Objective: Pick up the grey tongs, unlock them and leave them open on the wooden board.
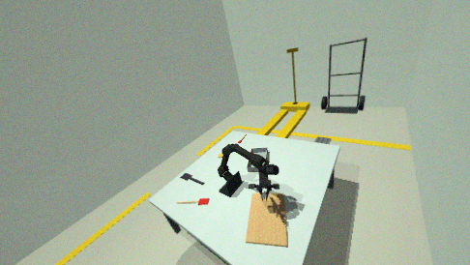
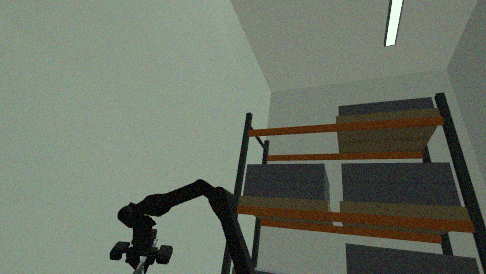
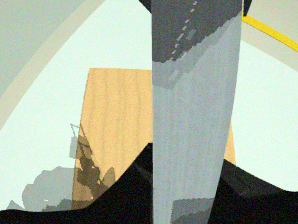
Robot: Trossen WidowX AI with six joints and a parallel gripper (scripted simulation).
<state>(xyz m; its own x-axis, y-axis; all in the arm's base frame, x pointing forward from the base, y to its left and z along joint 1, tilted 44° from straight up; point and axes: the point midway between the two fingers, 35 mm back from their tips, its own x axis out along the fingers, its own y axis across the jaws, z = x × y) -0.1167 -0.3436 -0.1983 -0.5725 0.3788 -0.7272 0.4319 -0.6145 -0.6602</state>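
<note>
Now: the wooden board 160 mm below my gripper tip, 20 mm to the left of it and 20 mm ahead of it. The rest, counted from my gripper tip: red-headed tool (590 mm to the left, 170 mm below, 130 mm behind); then grey roasting tin (510 mm ahead, 340 mm to the left, 140 mm below); then black tool (860 mm to the left, 170 mm below, 60 mm ahead).
</note>
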